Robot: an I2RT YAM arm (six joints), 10 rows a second.
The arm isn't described. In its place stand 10 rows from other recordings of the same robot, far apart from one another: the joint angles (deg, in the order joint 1, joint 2, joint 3, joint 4, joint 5, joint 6), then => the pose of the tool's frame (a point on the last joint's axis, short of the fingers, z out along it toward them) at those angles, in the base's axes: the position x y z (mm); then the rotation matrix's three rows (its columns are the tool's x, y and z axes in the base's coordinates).
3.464, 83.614, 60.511, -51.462, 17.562, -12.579 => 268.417 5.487 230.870; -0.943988 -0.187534 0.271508; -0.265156 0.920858 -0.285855; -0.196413 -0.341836 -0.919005
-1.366, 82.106, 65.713, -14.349, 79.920, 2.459 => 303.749 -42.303 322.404; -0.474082 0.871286 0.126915; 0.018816 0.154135 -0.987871; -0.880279 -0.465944 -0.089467
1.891, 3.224, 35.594, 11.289, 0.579, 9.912 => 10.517 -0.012 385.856; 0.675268 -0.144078 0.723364; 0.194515 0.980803 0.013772; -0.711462 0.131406 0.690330
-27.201, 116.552, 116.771, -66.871, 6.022, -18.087 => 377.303 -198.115 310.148; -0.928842 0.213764 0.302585; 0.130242 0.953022 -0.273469; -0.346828 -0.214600 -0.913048
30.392, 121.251, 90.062, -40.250, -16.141, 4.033 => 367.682 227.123 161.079; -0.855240 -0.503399 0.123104; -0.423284 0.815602 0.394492; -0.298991 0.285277 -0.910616
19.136, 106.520, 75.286, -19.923, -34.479, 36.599 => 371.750 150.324 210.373; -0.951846 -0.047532 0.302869; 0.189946 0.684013 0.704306; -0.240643 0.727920 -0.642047
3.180, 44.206, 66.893, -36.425, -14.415, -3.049 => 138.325 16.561 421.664; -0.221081 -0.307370 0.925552; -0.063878 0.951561 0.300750; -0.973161 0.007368 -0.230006
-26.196, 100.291, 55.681, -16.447, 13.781, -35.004 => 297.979 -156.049 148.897; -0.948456 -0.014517 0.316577; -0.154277 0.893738 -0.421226; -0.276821 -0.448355 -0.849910
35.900, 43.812, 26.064, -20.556, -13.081, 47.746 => 130.069 104.102 211.367; -0.866857 -0.109163 0.486459; 0.262534 0.729542 0.631541; -0.423833 0.675168 -0.603750
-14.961, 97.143, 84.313, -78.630, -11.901, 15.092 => 293.910 -70.939 270.751; -0.865383 0.500263 0.029152; 0.494960 0.844225 0.205667; 0.078277 0.192410 -0.978188
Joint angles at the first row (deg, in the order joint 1, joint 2, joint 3, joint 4, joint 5, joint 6):
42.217, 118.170, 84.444, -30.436, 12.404, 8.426
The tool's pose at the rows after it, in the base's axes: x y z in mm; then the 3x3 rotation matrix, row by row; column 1 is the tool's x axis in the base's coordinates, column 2 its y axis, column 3 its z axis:
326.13 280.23 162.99; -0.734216 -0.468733 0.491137; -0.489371 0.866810 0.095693; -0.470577 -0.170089 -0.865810
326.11 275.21 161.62; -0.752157 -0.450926 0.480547; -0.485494 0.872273 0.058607; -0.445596 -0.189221 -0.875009
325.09 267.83 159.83; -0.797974 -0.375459 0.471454; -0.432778 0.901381 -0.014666; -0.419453 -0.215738 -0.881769
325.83 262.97 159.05; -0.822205 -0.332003 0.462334; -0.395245 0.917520 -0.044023; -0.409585 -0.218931 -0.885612
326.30 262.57 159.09; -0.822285 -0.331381 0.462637; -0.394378 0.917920 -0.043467; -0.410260 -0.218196 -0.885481
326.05 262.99 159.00; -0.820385 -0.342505 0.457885; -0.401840 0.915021 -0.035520; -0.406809 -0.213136 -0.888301
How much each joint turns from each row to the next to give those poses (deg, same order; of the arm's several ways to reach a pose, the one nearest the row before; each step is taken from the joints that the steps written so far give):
-0.328, 0.001, 0.001, 0.547, 2.470, -0.940
-0.416, -0.001, -0.001, -1.879, 1.049, 0.546
-0.437, -0.001, -0.001, -3.082, 2.776, 4.000
-0.503, 0.001, 0.001, -1.399, 0.808, 2.338
-0.087, -0.001, 0.000, 0.065, -0.043, -0.043
0.022, 0.000, 0.000, 0.021, -0.547, -0.459

